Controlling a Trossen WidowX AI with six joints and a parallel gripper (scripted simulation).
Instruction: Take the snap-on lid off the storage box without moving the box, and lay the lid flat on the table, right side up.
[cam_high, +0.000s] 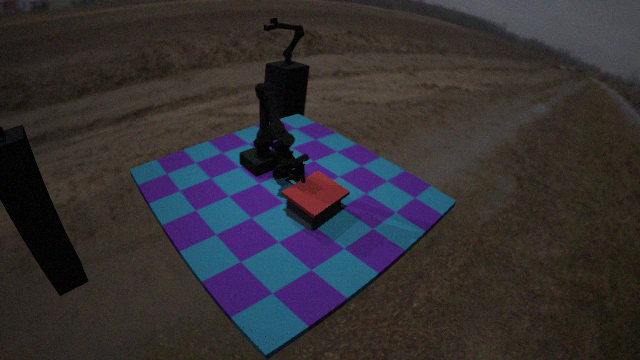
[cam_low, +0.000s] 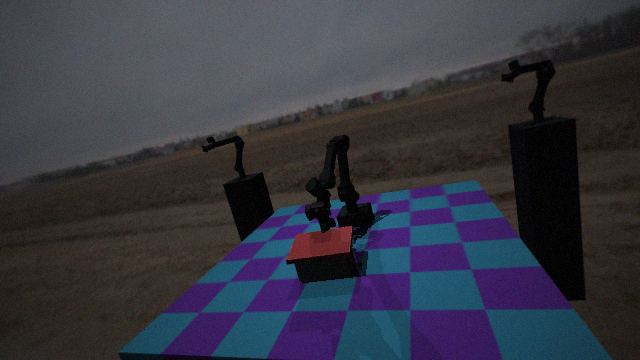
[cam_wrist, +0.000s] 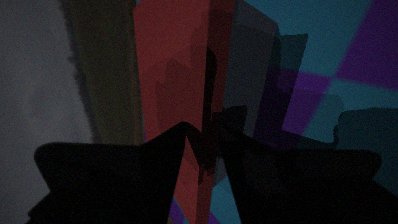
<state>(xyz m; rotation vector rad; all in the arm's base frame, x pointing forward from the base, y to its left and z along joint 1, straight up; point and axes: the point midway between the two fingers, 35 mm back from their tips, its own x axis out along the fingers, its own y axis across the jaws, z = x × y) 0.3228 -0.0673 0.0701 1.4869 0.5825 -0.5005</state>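
The red lid lies 80 mm ahead of my gripper tip. The rest, counted from my gripper tip: storage box: 70 mm ahead, 60 mm below.
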